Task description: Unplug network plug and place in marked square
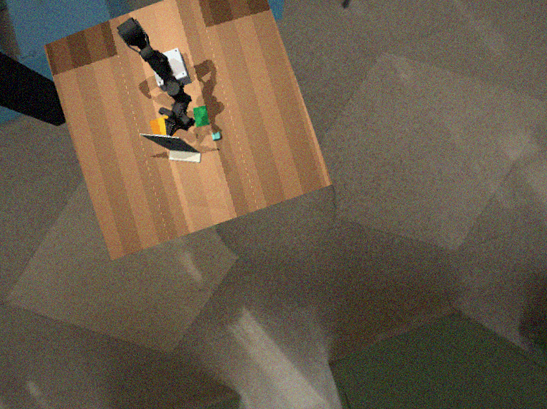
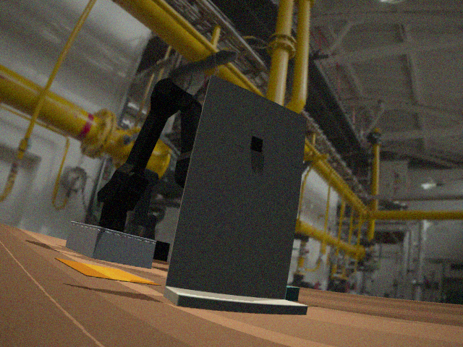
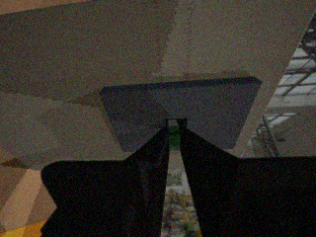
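The orange marked square is 210 mm below my gripper tip, 160 mm behind it and 70 mm to the right of it. From my gripper tip the other things lie so: teal cube: 200 mm below, 180 mm to the left, 10 mm ahead; then network plug: 10 mm ahead; then upright panel: 80 mm below, 20 mm ahead, 10 mm to the right.
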